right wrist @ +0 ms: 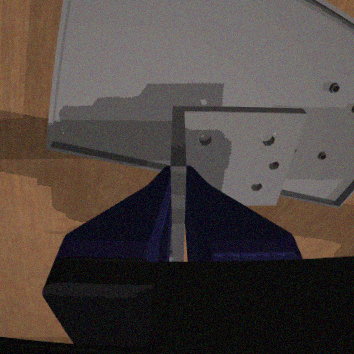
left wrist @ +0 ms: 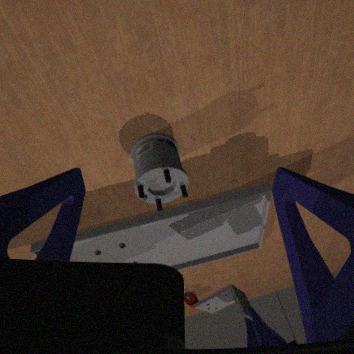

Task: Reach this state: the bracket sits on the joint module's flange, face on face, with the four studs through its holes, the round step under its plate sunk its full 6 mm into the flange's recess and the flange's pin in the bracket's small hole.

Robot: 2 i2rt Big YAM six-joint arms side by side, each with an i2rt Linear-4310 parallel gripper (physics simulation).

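Places are measured from the left arm's base along level axes (x ahead, y left, z up), in metres.
Where they show: left gripper, between the fingertips: (left wrist: 178, 178); right gripper, between the fingertips: (right wrist: 177, 176) (left wrist: 246, 307).
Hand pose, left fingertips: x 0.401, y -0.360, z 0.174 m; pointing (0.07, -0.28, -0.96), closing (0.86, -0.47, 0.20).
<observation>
After its pixels a point has its place.
The joint module (left wrist: 156, 155) {x 0.350, y -0.457, z 0.038 m} is a grey cylinder standing on the wooden table in the left wrist view. Its flange (left wrist: 145, 178) faces the camera, with four dark studs and a round recess; the pin cannot be made out. My left gripper (left wrist: 178, 178) {x 0.401, y -0.360, z 0.174 m} is open, its fingers apart on either side of the module in the view, with nothing between them. My right gripper (right wrist: 177, 176) {x 0.331, y -0.731, z 0.159 m} is shut on the bracket's upright wall. The bracket (right wrist: 245, 150) {x 0.290, y -0.730, z 0.138 m} (left wrist: 216, 303) {x 0.286, y -0.719, z 0.138 m} is a grey L-shaped part with a holed plate. It is apart from the module. The step under its plate is hidden.
A large grey tray (left wrist: 160, 242) {x 0.222, y -0.684, z 0.004 m} (right wrist: 125, 45) {x 0.358, y -0.756, z 0.004 m} with small holes lies between the module and the bracket in the left wrist view. A small red object (left wrist: 190, 298) {x 0.123, y -1.004, z 0.023 m} shows beside the bracket. A grey surface (left wrist: 210, 334) is at the bottom. Dark shadows cross the table.
</observation>
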